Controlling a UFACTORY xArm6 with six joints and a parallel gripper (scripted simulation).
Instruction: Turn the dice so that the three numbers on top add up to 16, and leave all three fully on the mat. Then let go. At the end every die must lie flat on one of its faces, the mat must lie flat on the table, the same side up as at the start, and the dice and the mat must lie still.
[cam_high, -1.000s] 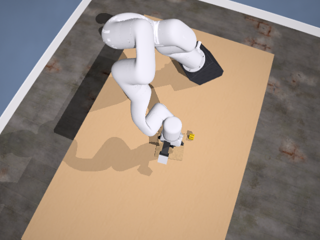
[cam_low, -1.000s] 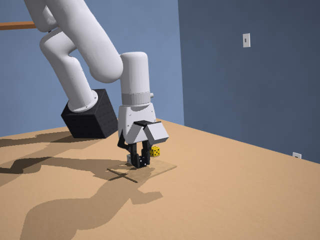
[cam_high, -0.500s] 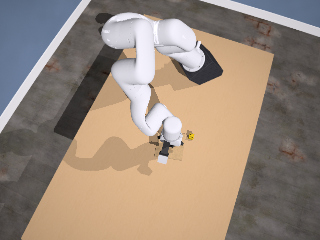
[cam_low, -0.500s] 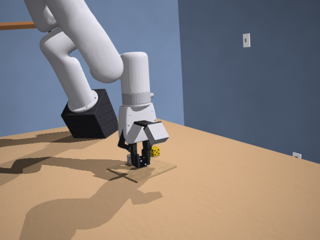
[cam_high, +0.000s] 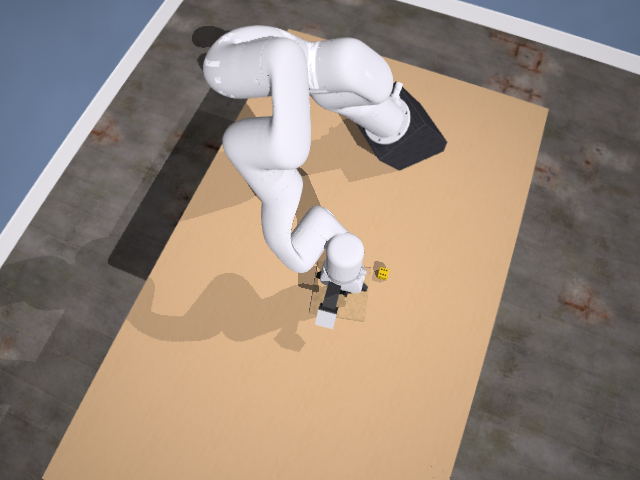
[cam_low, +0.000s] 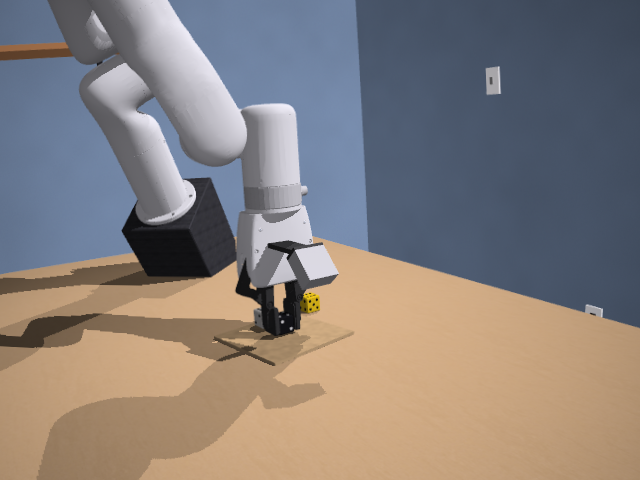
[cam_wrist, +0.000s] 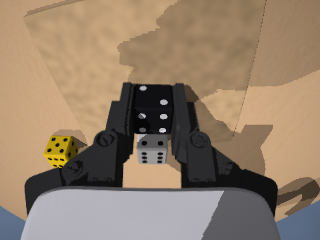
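The black die is 1 cm below my hand. Also, from my hand: tan mat 3 cm below; yellow die 9 cm to the left, 8 cm behind, 2 cm below; white die 5 cm behind, 1 cm below.
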